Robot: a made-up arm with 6 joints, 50 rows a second.
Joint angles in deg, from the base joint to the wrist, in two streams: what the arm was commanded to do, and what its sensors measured. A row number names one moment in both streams.
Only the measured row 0 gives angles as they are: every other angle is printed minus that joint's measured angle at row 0.
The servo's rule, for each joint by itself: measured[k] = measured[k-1] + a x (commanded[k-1-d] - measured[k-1]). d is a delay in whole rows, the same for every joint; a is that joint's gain. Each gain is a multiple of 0.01, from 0.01 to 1. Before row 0 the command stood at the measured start. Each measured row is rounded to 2 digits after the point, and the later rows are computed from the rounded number. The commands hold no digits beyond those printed.
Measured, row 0:
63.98 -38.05 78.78 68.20 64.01 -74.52
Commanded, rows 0 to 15:
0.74 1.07 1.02 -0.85 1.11 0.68
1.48 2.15 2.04 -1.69 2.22 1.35
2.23 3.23 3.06 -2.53 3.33 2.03
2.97 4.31 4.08 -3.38 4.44 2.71
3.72 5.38 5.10 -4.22 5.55 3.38
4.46 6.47 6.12 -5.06 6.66 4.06
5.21 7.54 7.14 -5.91 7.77 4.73
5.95 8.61 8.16 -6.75 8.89 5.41
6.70 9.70 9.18 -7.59 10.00 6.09
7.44 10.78 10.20 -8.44 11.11 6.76
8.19 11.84 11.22 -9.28 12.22 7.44
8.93 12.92 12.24 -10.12 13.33 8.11
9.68 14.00 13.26 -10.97 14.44 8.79
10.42 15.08 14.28 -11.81 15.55 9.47
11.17 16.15 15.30 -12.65 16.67 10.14
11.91 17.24 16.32 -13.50 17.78 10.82
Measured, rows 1 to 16:
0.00 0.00 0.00 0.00 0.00 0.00
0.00 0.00 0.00 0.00 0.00 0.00
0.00 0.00 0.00 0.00 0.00 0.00
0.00 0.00 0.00 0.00 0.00 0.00
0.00 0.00 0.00 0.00 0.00 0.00
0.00 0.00 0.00 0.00 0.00 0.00
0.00 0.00 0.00 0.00 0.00 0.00
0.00 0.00 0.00 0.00 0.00 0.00
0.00 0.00 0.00 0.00 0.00 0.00
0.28 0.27 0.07 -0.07 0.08 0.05
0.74 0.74 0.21 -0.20 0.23 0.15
1.31 1.36 0.41 -0.39 0.45 0.30
1.94 2.10 0.67 -0.63 0.73 0.49
2.62 2.92 0.98 -0.92 1.07 0.72
3.32 3.81 1.34 -1.25 1.46 0.99
4.04 4.74 1.75 -1.62 1.90 1.29
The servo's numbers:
d 9
a 0.38 0.25 0.07 0.08 0.07 0.08

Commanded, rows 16 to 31:
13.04 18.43 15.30 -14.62 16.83 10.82
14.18 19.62 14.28 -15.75 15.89 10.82
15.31 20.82 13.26 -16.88 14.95 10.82
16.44 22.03 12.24 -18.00 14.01 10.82
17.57 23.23 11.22 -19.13 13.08 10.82
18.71 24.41 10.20 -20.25 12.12 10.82
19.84 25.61 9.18 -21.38 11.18 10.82
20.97 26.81 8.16 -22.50 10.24 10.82
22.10 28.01 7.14 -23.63 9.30 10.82
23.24 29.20 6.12 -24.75 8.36 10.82
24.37 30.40 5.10 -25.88 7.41 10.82
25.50 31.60 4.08 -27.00 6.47 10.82
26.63 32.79 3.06 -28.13 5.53 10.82
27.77 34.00 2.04 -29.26 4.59 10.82
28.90 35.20 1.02 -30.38 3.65 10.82
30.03 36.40 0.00 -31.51 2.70 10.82
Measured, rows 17 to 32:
4.77 5.71 2.20 -2.03 2.39 1.62
5.50 6.71 2.69 -2.47 2.92 1.98
6.24 7.73 3.22 -2.95 3.49 2.36
6.98 8.76 3.78 -3.46 4.10 2.77
7.72 9.80 4.37 -3.99 4.75 3.20
8.46 10.85 4.99 -4.55 5.43 3.65
9.20 11.91 5.64 -5.13 6.14 4.12
9.95 12.97 6.32 -5.73 6.88 4.60
10.69 14.04 7.02 -6.35 7.64 5.10
11.58 15.14 7.60 -7.01 8.28 5.56
12.57 16.26 8.07 -7.71 8.81 5.98
13.61 17.40 8.43 -8.44 9.24 6.37
14.69 18.56 8.70 -9.20 9.57 6.73
15.78 19.73 8.88 -9.99 9.82 7.06
16.89 20.90 8.97 -10.81 9.98 7.36
18.01 22.08 8.98 -11.66 10.06 7.64

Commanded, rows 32 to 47:
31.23 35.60 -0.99 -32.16 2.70 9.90
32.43 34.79 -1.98 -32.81 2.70 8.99
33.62 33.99 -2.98 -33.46 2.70 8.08
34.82 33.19 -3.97 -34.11 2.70 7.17
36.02 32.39 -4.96 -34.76 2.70 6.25
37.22 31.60 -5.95 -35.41 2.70 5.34
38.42 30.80 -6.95 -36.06 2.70 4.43
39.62 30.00 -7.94 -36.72 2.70 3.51
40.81 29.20 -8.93 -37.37 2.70 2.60
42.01 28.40 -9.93 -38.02 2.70 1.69
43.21 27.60 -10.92 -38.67 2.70 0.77
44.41 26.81 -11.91 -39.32 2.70 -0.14
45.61 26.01 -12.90 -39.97 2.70 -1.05
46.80 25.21 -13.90 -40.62 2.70 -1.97
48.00 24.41 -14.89 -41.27 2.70 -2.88
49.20 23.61 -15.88 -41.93 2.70 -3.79
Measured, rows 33 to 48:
19.13 23.26 8.92 -12.53 10.07 7.89
20.26 24.45 8.80 -13.42 10.02 8.12
21.39 25.64 8.61 -14.33 9.90 8.34
22.52 26.83 8.36 -15.25 9.73 8.54
23.65 28.02 8.06 -16.19 9.50 8.72
24.78 29.21 7.71 -17.15 9.22 8.89
25.92 30.41 7.31 -18.12 8.90 9.04
27.05 31.61 6.87 -19.10 8.53 9.18
28.18 32.81 6.39 -20.09 8.12 9.31
29.34 33.51 5.87 -21.06 7.74 9.36
30.51 33.83 5.32 -22.00 7.39 9.33
31.69 33.87 4.74 -22.92 7.06 9.23
32.88 33.70 4.13 -23.82 6.75 9.07
34.07 33.37 3.49 -24.70 6.47 8.84
35.27 32.93 2.83 -25.56 6.21 8.56
36.47 32.40 2.15 -26.40 5.96 8.23

